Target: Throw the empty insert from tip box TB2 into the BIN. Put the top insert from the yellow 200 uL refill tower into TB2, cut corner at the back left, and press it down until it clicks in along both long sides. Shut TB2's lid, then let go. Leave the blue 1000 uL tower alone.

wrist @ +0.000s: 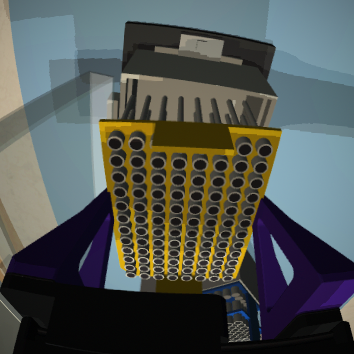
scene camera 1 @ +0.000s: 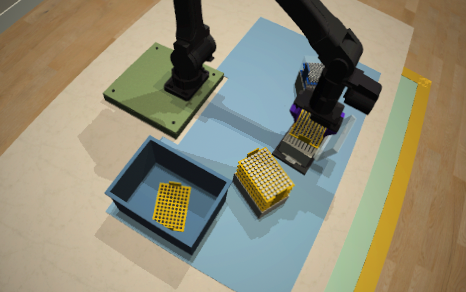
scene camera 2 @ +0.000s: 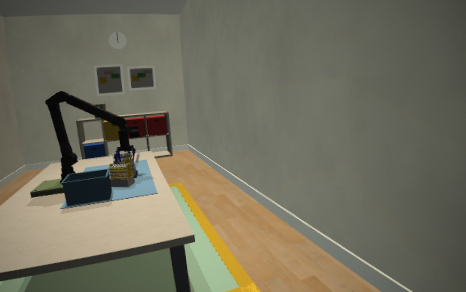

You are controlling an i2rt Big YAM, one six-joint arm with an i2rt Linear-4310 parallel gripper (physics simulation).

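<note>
My gripper (scene camera 1: 314, 120) (scene camera 2: 125, 152) (wrist: 184, 197) is shut on a yellow tip insert (scene camera 1: 307, 131) (wrist: 187, 172), purple fingers along its two long sides. The insert hangs above TB2 (scene camera 1: 296, 153) (wrist: 200, 66), its tips reaching down behind the box's near wall in scene camera 1; whether they touch it I cannot tell. The insert's cut corner cannot be made out. TB2's clear lid (scene camera 1: 344, 136) (wrist: 102, 135) stands open on one long side. Another yellow insert (scene camera 1: 172, 207), empty, lies in the BIN (scene camera 1: 134, 170) (scene camera 2: 87, 190). The yellow refill tower (scene camera 1: 265, 175) (scene camera 2: 120, 173) stands between BIN and TB2.
The blue 1000 uL tower (scene camera 1: 314, 73) (wrist: 236, 306) stands close behind TB2, partly hidden by the arm. The green base plate (scene camera 1: 140, 95) (scene camera 2: 45, 188) carries the arm. The blue mat (scene camera 1: 240, 250) lies under the boxes and tower.
</note>
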